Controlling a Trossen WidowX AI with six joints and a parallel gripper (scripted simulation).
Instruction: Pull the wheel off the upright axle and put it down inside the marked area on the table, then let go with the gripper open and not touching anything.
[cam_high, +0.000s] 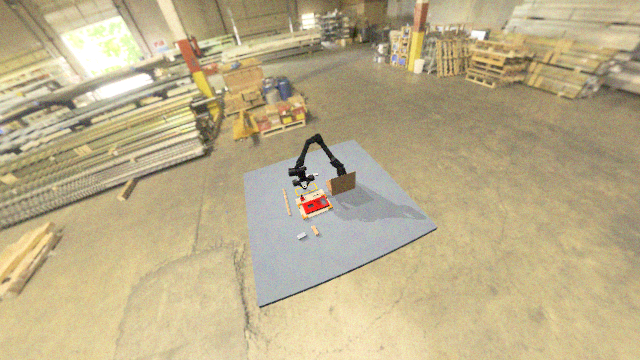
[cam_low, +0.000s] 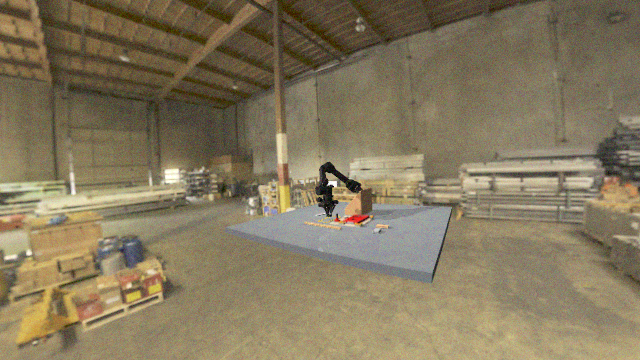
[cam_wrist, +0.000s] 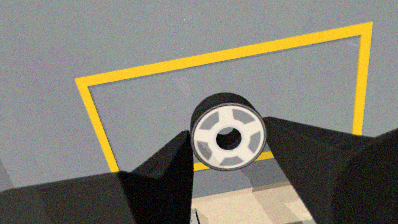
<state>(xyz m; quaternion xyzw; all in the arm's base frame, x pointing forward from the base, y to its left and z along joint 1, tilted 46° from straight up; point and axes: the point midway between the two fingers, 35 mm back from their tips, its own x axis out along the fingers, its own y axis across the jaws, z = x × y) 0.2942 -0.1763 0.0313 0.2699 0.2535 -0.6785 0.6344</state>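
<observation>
Now: gripper tip right at the wheel. The rest, counted from my gripper tip: long wooden strip: 19 cm ahead, 6 cm to the left, 3 cm below.
</observation>
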